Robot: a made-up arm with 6 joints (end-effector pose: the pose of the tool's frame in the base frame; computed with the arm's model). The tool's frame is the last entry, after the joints.
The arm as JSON. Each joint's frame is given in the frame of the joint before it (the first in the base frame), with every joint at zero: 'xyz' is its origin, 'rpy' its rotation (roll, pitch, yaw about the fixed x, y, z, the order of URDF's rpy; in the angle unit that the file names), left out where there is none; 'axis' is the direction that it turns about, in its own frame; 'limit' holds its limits. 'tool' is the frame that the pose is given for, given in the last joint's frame.
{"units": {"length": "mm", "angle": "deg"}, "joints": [
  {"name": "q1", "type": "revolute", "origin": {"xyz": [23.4, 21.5, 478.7]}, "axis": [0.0, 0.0, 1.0], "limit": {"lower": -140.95, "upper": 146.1}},
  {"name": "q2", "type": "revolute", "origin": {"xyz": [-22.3, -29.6, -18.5]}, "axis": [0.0, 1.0, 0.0], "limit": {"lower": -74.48, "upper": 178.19}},
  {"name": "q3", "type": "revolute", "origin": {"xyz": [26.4, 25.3, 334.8]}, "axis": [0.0, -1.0, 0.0], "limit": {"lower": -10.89, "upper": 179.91}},
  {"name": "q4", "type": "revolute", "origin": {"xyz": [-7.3, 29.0, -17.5]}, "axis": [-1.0, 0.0, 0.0], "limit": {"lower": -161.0, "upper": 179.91}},
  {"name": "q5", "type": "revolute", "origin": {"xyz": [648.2, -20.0, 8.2]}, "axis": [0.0, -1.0, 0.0], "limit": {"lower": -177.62, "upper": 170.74}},
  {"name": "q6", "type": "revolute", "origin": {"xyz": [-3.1, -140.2, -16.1]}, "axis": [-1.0, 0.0, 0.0], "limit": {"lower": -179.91, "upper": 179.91}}
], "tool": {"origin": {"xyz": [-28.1, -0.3, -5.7], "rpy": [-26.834, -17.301, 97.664]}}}
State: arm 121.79 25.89 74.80 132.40 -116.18 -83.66
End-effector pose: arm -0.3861 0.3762 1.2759 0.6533 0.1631 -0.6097 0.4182
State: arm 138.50 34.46 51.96 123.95 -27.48 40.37
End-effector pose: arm -0.6029 0.4151 1.0136 0.0425 0.8842 0.2965 -0.3584
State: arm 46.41 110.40 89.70 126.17 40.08 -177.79
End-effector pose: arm 0.5758 0.7510 0.2135 0.3455 0.6288 0.0318 0.6958
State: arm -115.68 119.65 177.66 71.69 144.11 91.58
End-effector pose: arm -0.2132 -0.4129 0.9190 0.5570 0.6662 -0.4958 -0.0081
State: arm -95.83 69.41 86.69 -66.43 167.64 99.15
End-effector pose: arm -0.1335 -0.9606 0.5979 0.0115 -0.3083 0.1074 -0.9451
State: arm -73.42 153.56 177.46 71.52 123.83 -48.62
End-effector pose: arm 0.1844 -0.6277 0.5396 0.1247 -0.4608 -0.0288 0.8782
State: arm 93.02 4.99 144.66 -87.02 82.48 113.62
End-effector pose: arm 0.0010 -0.3238 1.3524 0.3730 0.5036 -0.7665 0.1403
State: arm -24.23 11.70 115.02 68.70 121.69 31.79
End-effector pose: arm -0.1875 0.0708 1.4091 0.4930 0.8351 -0.1207 0.2120
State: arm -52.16 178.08 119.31 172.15 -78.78 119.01
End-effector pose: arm 0.3346 -0.0643 -0.4232 0.6501 -0.1413 -0.7213 0.1929
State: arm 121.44 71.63 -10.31 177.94 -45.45 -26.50
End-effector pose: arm -0.3213 0.2344 -0.0610 0.5679 0.7830 0.1057 -0.2306
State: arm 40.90 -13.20 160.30 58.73 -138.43 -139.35
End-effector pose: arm -0.5206 -0.4815 0.7316 0.1484 -0.7275 0.5940 0.3097
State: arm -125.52 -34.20 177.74 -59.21 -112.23 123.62
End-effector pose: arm 0.4135 0.7326 0.5296 0.1882 0.1821 -0.9390 0.2228
